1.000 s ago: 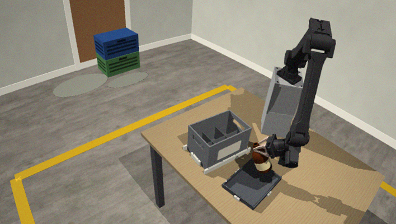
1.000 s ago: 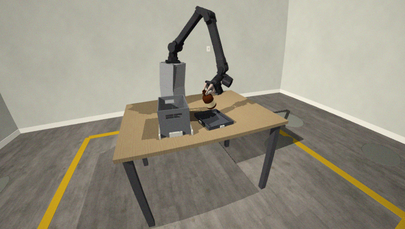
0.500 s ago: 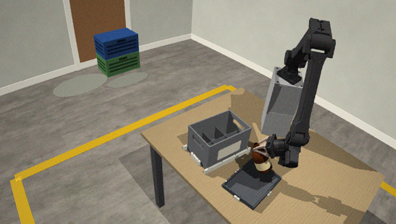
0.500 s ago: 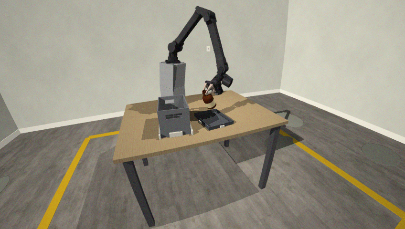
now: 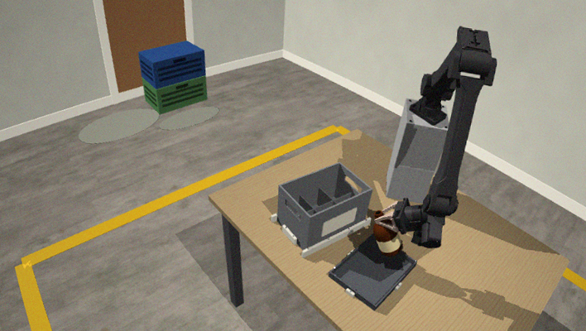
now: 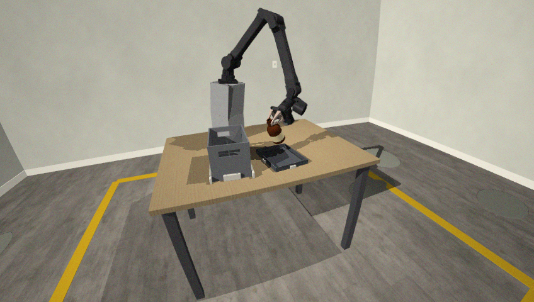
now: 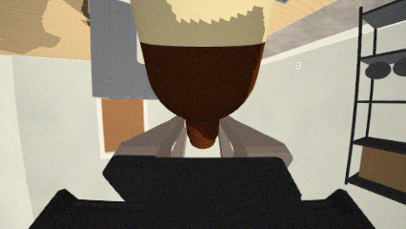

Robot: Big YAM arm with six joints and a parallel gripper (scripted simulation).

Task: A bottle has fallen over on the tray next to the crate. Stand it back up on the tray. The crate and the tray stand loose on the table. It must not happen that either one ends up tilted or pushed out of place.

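The brown bottle lies 1 cm behind my hand, 3 cm to the left of it and 5 cm below it. Round my hand: dark tray: 2 cm ahead, 5 cm to the left, 19 cm below; grey crate: 1 cm ahead, 23 cm to the right, 12 cm below.
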